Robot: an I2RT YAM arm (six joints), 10 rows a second.
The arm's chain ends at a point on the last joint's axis. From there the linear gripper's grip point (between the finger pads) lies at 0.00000 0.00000 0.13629 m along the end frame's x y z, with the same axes.
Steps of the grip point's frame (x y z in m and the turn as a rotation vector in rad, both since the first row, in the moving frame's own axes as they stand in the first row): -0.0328 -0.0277 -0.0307 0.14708 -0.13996 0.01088; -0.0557 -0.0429 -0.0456 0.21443 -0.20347 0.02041; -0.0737 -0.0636 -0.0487 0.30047 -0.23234 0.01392; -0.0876 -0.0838 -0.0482 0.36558 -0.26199 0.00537; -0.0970 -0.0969 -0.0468 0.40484 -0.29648 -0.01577; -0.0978 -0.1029 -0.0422 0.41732 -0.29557 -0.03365
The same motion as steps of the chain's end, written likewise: -0.0140 -0.0077 -0.0279 0.14708 -0.13996 0.01088; -0.0287 -0.0138 -0.0397 0.21443 -0.20347 0.02041; -0.0431 -0.0234 -0.0390 0.30047 -0.23234 0.01392; -0.0532 -0.0355 -0.0346 0.36558 -0.26199 0.00537; -0.0578 -0.0443 -0.0300 0.40484 -0.29648 -0.01577; -0.0583 -0.0491 -0.0248 0.41732 -0.29557 -0.03365
